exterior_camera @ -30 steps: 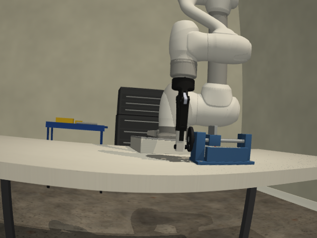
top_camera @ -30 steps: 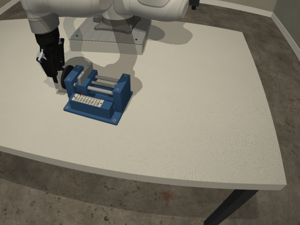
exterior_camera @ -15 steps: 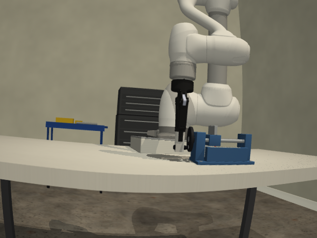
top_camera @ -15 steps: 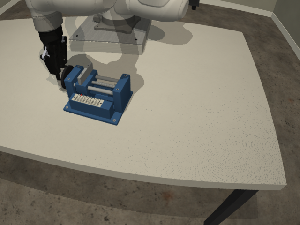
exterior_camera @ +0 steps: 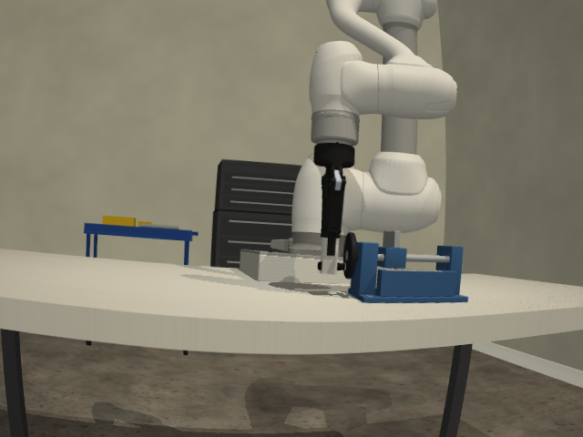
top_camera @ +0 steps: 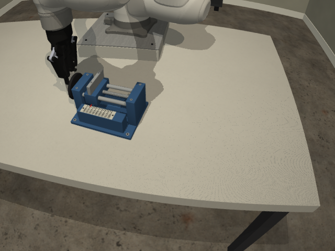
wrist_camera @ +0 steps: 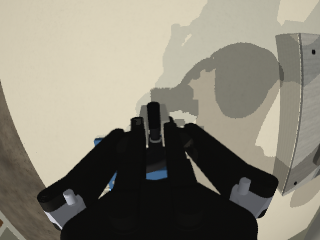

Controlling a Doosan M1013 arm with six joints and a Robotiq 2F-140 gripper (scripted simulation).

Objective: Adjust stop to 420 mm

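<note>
My hand is 4 cm short of the stop block, 11 cm to the right of it and 2 cm below it. Also, from my hand: black handwheel 1 cm ahead, 2 cm to the left, 1 cm below.
</note>
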